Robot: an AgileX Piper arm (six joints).
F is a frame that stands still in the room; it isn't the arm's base.
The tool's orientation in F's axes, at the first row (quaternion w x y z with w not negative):
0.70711, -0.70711, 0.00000, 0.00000
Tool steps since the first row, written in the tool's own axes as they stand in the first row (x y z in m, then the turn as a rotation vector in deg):
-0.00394, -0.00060, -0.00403, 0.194, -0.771, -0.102
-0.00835, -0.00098, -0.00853, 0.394, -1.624, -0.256
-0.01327, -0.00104, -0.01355, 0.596, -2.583, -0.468
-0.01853, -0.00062, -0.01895, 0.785, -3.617, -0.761
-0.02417, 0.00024, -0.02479, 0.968, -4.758, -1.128
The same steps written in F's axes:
-0.00394, -0.00403, 0.00060, 0.194, -0.102, 0.771
-0.00835, -0.00853, 0.00098, 0.394, -0.256, 1.624
-0.01327, -0.01355, 0.00104, 0.596, -0.468, 2.583
-0.01853, -0.01895, 0.00062, 0.785, -0.761, 3.617
-0.02417, -0.02479, -0.00024, 0.968, -1.128, 4.758

